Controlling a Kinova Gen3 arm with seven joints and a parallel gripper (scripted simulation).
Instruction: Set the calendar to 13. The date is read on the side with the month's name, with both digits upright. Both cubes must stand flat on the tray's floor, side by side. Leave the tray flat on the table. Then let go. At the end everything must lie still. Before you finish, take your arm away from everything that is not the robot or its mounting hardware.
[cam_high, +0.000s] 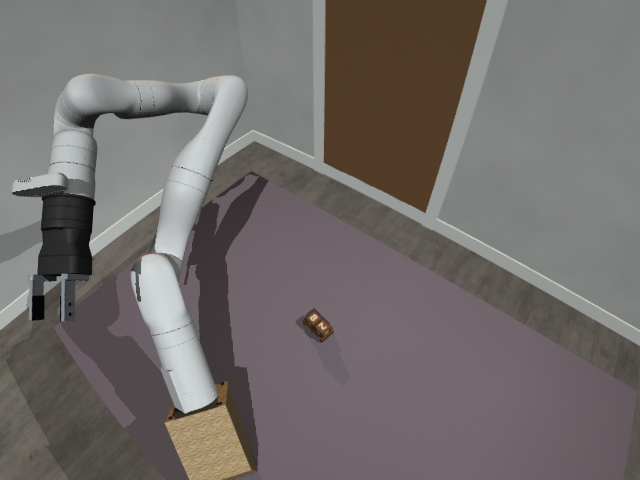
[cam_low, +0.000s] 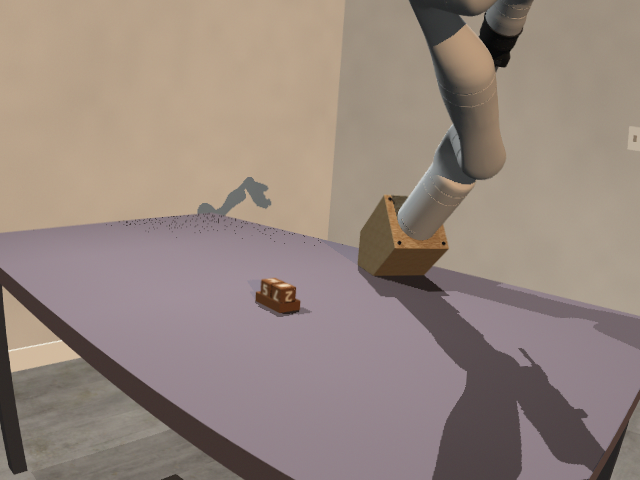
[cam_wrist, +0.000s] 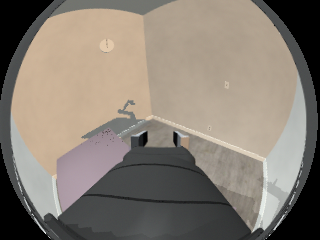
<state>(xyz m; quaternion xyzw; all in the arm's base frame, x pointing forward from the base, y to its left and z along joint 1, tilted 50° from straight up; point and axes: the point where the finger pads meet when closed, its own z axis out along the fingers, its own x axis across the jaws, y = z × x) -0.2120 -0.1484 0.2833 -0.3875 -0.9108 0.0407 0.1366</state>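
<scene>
Right now my hand is 490 mm above the tray, 420 mm short of it and 90 mm to the left of it.
</scene>
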